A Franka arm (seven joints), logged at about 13 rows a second.
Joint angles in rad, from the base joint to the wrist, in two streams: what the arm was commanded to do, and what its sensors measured. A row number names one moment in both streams.
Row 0, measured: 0.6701, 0.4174, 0.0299, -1.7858, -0.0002, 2.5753, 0.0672
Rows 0 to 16, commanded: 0.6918, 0.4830, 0.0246, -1.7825, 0.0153, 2.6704, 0.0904; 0.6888, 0.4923, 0.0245, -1.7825, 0.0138, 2.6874, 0.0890; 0.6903, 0.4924, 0.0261, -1.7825, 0.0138, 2.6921, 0.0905; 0.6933, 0.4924, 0.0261, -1.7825, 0.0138, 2.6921, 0.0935; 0.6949, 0.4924, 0.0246, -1.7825, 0.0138, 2.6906, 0.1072; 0.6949, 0.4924, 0.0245, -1.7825, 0.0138, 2.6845, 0.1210; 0.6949, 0.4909, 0.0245, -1.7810, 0.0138, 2.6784, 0.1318; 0.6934, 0.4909, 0.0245, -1.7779, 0.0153, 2.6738, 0.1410; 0.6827, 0.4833, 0.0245, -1.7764, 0.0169, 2.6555, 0.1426; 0.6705, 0.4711, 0.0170, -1.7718, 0.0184, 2.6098, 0.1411; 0.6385, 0.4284, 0.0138, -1.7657, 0.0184, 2.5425, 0.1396; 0.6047, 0.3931, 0.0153, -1.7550, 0.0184, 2.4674, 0.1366; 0.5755, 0.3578, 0.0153, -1.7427, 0.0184, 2.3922, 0.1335; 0.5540, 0.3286, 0.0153, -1.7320, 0.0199, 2.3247, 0.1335; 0.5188, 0.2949, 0.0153, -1.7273, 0.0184, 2.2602, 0.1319; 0.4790, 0.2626, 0.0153, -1.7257, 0.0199, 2.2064, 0.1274; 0.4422, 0.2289, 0.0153, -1.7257, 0.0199, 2.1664, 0.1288
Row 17, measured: 0.5072, 0.2973, 0.0022, -1.7070, 0.0000, 2.2381, 0.1337
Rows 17 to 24, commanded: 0.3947, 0.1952, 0.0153, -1.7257, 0.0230, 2.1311, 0.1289; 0.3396, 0.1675, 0.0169, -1.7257, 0.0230, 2.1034, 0.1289; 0.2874, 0.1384, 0.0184, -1.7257, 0.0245, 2.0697, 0.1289; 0.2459, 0.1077, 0.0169, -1.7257, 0.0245, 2.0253, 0.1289; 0.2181, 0.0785, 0.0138, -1.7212, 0.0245, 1.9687, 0.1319; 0.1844, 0.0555, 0.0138, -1.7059, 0.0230, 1.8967, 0.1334; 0.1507, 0.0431, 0.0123, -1.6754, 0.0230, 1.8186, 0.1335; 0.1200, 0.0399, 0.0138, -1.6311, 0.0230, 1.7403, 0.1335
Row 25, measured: 0.1698, 0.0580, -0.0005, -1.6840, 0.0002, 1.8512, 0.1303
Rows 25 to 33, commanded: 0.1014, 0.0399, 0.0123, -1.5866, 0.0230, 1.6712, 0.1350; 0.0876, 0.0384, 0.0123, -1.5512, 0.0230, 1.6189, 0.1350; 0.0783, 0.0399, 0.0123, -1.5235, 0.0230, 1.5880, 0.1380; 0.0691, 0.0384, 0.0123, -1.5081, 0.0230, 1.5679, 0.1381; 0.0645, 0.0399, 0.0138, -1.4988, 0.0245, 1.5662, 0.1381; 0.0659, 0.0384, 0.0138, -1.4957, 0.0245, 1.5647, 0.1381; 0.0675, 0.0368, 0.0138, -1.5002, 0.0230, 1.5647, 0.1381; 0.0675, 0.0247, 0.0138, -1.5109, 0.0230, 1.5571, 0.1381; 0.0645, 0.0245, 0.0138, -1.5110, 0.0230, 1.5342, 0.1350
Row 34, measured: 0.0840, 0.0220, 0.0019, -1.5225, 0.0003, 1.5719, 0.1311
